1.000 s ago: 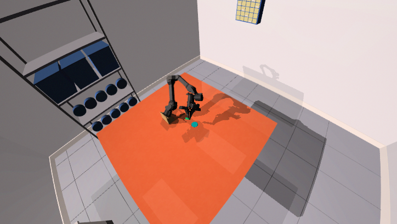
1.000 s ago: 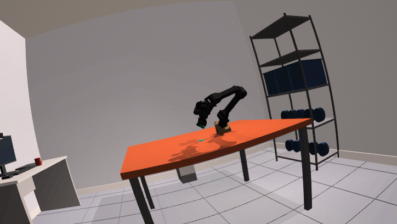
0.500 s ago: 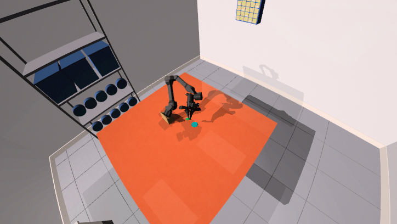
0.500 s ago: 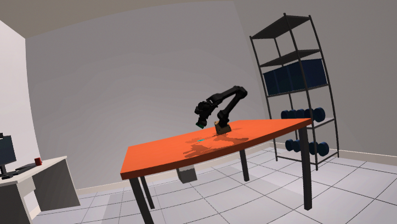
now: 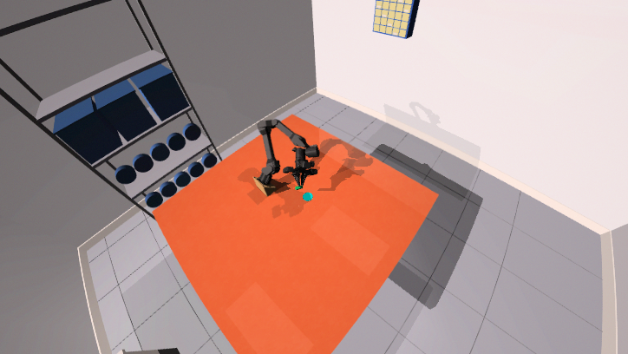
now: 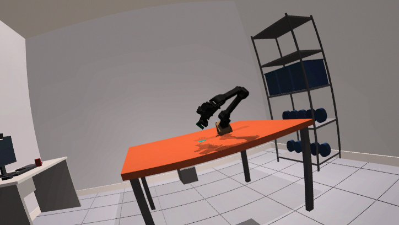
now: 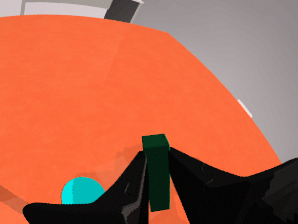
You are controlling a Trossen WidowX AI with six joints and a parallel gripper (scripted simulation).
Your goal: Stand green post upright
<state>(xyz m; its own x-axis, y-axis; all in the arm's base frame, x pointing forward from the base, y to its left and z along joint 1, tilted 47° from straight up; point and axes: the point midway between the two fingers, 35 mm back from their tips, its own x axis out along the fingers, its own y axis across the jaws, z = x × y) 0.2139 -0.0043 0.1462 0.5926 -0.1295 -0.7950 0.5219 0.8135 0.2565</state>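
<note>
Right now my gripper tip is 10 mm short of the cyan circle, 30 mm to the right of it and 130 mm above it. Round my gripper tip: green post: 10 mm behind, 20 mm below.
</note>
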